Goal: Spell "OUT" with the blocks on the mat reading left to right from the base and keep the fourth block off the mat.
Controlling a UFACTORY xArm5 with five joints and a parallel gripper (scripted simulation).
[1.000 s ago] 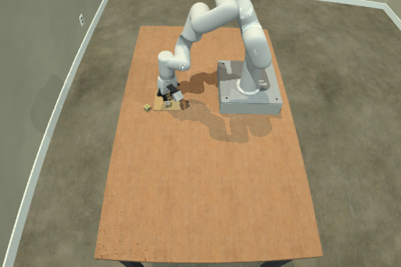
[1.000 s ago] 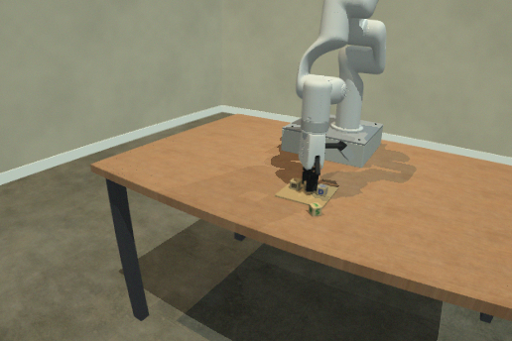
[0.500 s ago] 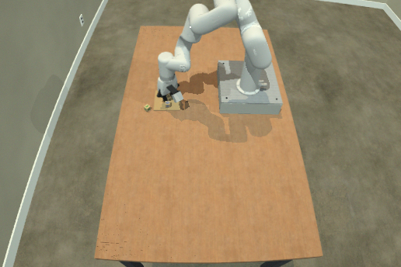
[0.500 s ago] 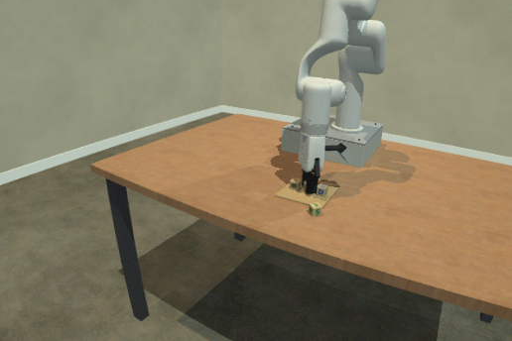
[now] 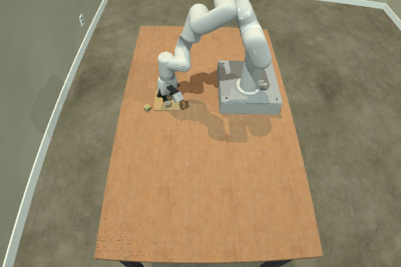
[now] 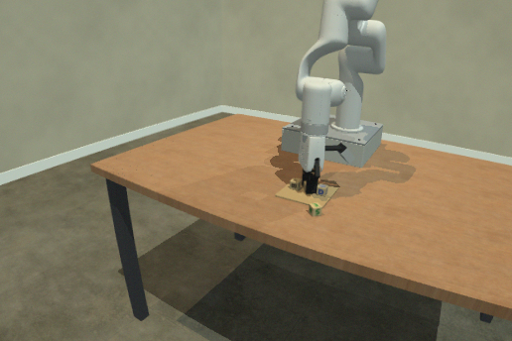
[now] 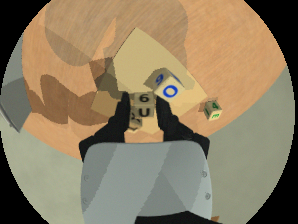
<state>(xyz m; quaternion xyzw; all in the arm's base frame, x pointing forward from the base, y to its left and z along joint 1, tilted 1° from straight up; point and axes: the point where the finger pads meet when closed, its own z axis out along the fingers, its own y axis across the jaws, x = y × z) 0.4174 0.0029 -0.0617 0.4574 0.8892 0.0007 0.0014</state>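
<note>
Now: hand 1 cm above the U block. Round my hand: tan mat 1 cm ahead, 2 cm below.
</note>
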